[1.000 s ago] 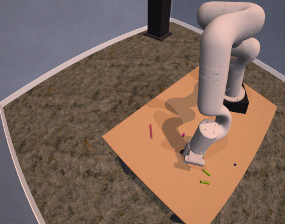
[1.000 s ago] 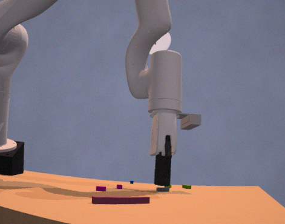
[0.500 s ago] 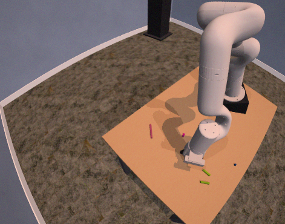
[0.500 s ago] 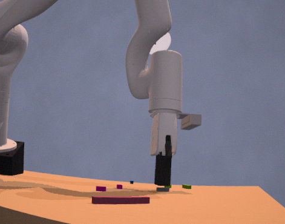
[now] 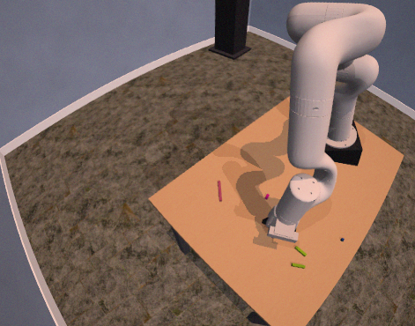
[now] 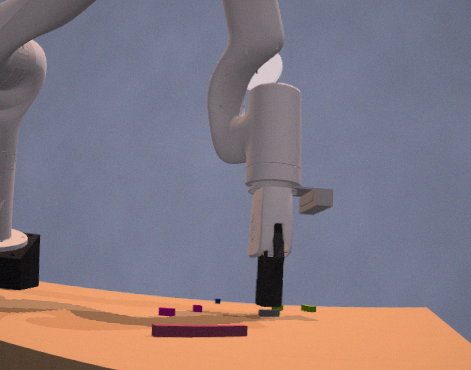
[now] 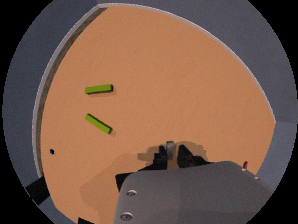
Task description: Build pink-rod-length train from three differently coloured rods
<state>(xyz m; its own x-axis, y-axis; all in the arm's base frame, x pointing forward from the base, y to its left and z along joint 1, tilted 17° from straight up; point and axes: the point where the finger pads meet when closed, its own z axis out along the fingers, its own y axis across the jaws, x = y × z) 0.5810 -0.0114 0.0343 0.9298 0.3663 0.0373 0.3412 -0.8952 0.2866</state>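
My hand is 30 mm above the grey rod. From my hand the other things lie so: blue rod 140 mm behind, 250 mm to the left, 30 mm below; pink rod 20 mm behind, 270 mm to the right, 30 mm below.
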